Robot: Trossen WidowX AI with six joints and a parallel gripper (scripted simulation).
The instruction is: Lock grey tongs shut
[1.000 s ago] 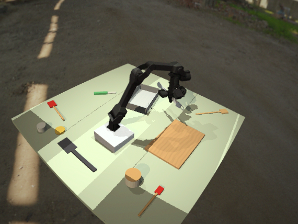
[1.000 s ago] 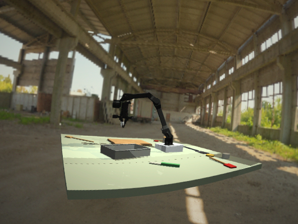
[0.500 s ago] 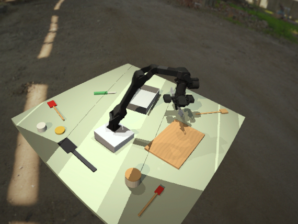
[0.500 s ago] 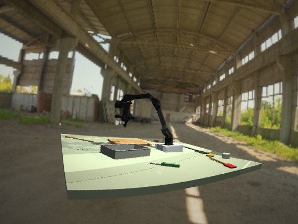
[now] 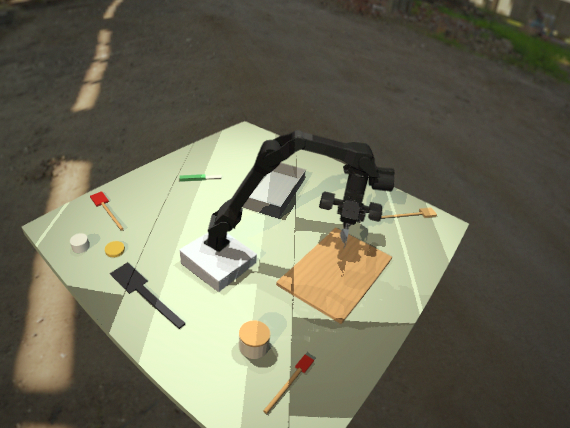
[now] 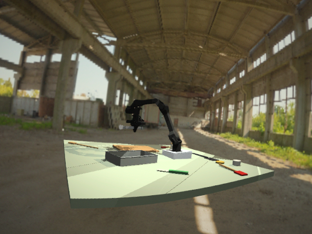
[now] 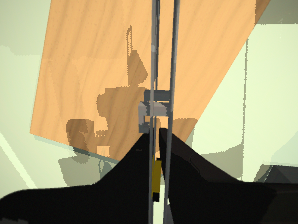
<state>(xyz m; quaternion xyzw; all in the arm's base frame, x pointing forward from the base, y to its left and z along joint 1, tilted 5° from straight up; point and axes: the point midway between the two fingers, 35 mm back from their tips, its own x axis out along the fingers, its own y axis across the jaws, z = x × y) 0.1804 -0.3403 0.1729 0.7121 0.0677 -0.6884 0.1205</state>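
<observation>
Now: gripper tip 4 cm below the yellow slider. From my gripper tip the other things lie so: black spatula (46 cm behind, 44 cm to the left, 15 cm below); then wooden board (3 cm behind, 2 cm to the right, 15 cm below); then roasting tin (24 cm ahead, 39 cm to the left, 13 cm below).
</observation>
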